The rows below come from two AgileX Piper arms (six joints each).
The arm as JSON. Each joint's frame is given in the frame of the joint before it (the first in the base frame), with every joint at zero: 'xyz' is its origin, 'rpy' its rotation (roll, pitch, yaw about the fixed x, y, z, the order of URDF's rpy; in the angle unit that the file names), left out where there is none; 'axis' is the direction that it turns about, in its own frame. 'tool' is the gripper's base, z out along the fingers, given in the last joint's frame.
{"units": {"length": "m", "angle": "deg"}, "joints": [
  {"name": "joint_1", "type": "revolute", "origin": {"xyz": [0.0, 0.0, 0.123]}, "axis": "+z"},
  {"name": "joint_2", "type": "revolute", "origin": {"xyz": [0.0, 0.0, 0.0], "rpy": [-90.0, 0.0, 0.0]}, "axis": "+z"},
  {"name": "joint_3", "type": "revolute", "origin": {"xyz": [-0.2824, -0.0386, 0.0]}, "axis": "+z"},
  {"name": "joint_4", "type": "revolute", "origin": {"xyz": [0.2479, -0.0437, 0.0], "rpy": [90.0, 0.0, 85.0]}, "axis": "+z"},
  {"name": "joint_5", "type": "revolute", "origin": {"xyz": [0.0, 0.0, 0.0], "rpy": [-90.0, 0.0, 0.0]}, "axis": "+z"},
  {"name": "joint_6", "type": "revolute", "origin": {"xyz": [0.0, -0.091, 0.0], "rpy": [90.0, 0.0, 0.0]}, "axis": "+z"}
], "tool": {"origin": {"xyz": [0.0, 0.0, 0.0]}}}
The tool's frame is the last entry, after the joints.
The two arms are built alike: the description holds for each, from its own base.
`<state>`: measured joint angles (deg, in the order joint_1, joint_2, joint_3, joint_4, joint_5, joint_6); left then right.
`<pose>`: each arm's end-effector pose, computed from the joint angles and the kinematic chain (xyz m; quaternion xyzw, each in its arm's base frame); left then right.
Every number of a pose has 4 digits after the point. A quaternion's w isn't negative.
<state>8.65 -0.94 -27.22 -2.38 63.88 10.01 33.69 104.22 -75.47 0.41 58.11 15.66</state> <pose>-0.0063 -0.0044 0.2661 0.0116 0.8689 0.0597 0.4913 0.2976 0.1991 0.2163 -0.1546 0.9854 0.0325 0.0632</pose>
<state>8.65 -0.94 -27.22 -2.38 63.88 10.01 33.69 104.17 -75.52 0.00 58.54 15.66</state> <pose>-0.0063 -0.0044 0.2661 0.0116 0.8689 0.0597 0.4913 0.2974 0.1983 0.2167 -0.1563 0.9854 0.0284 0.0619</pose>
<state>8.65 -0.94 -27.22 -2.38 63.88 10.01 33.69 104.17 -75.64 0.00 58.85 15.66</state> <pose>-0.0063 -0.0044 0.2661 0.0116 0.8689 0.0597 0.4913 0.2973 0.1982 0.2172 -0.1563 0.9855 0.0277 0.0604</pose>
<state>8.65 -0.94 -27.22 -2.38 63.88 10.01 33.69 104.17 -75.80 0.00 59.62 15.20</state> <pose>-0.0063 -0.0044 0.2661 0.0116 0.8689 0.0597 0.4913 0.2967 0.1978 0.2177 -0.1604 0.9852 0.0253 0.0557</pose>
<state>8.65 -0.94 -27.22 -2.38 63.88 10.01 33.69 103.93 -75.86 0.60 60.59 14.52</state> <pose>-0.0063 -0.0044 0.2661 0.0116 0.8689 0.0597 0.4913 0.2948 0.1975 0.2193 -0.1640 0.9849 0.0269 0.0486</pose>
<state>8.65 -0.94 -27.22 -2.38 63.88 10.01 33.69 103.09 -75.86 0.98 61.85 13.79</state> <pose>-0.0063 -0.0044 0.2661 0.0116 0.8689 0.0597 0.4913 0.2916 0.1960 0.2242 -0.1690 0.9842 0.0279 0.0442</pose>
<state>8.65 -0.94 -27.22 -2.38 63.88 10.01 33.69 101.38 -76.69 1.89 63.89 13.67</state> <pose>-0.0063 -0.0044 0.2661 0.0116 0.8689 0.0597 0.4913 0.2874 0.1949 0.2380 -0.1672 0.9842 0.0364 0.0452</pose>
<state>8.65 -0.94 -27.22 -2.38 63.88 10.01 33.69 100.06 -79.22 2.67 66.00 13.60</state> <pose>-0.0063 -0.0044 0.2661 0.0116 0.8689 0.0597 0.4913 0.2870 0.1960 0.2570 -0.1661 0.9833 0.0486 0.0564</pose>
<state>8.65 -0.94 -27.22 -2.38 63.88 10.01 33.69 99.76 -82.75 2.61 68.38 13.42</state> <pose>-0.0063 -0.0044 0.2661 0.0116 0.8689 0.0597 0.4913 0.2899 0.1979 0.2744 -0.1688 0.9818 0.0535 0.0681</pose>
